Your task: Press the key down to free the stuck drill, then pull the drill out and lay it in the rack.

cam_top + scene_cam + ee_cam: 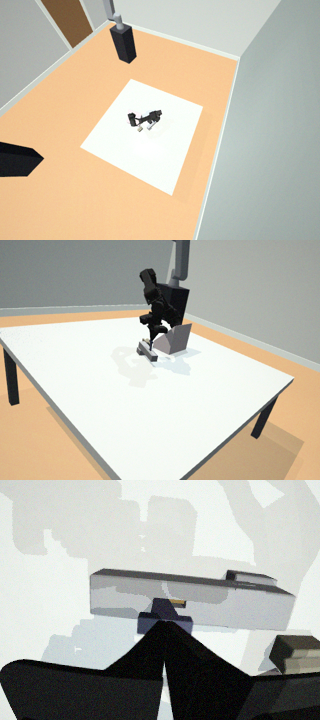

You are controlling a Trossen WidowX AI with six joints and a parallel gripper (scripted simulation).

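My gripper tip is now 30 mm above the dark blue drill. Round my gripper tip: long grey block 80 mm below, 30 mm to the right, 10 mm behind.
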